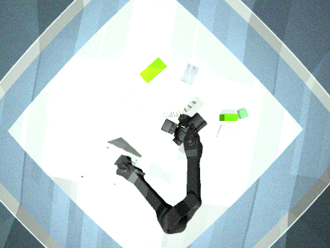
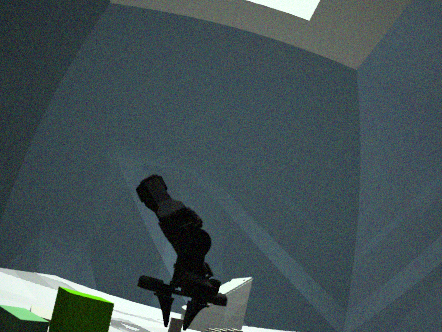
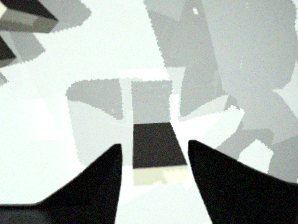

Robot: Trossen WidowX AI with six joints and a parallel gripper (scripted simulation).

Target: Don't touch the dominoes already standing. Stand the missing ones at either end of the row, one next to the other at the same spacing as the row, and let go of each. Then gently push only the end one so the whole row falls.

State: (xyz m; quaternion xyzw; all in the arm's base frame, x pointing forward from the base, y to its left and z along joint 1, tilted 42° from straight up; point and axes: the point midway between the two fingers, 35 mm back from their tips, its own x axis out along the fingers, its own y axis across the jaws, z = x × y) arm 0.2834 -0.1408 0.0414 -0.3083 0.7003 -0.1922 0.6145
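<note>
My gripper tip is now 33 cm to the right of the flat bright green block, 18 cm short of it and 2 cm above it. Round my gripper tip: grey block: 29 cm ahead, 15 cm to the left, 2 cm below; then pale green cube: 31 cm ahead, 23 cm to the right, 1 cm below.
</note>
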